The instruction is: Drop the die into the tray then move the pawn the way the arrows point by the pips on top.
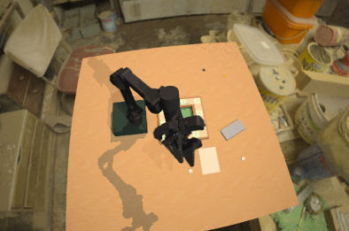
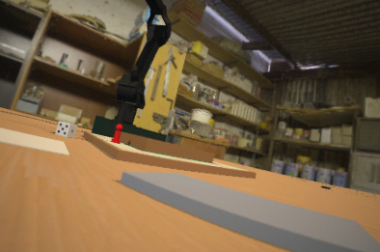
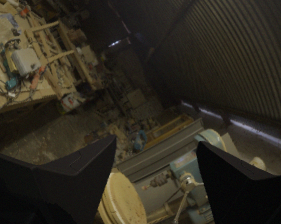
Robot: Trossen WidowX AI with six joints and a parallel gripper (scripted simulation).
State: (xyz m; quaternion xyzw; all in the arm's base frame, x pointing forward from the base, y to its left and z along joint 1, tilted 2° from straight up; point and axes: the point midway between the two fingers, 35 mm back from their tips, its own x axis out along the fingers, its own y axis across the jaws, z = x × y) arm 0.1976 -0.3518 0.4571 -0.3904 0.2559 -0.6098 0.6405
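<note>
Now: the white die 510 mm below my gripper tip, 200 mm to the left of it and 20 mm ahead of it. From my gripper tip the other things lie so: green dice tray 520 mm below, 390 mm to the left, 50 mm ahead; cream card 520 mm below, 170 mm ahead, 120 mm to the left; red pawn 490 mm below, 280 mm to the left, 70 mm ahead.
</note>
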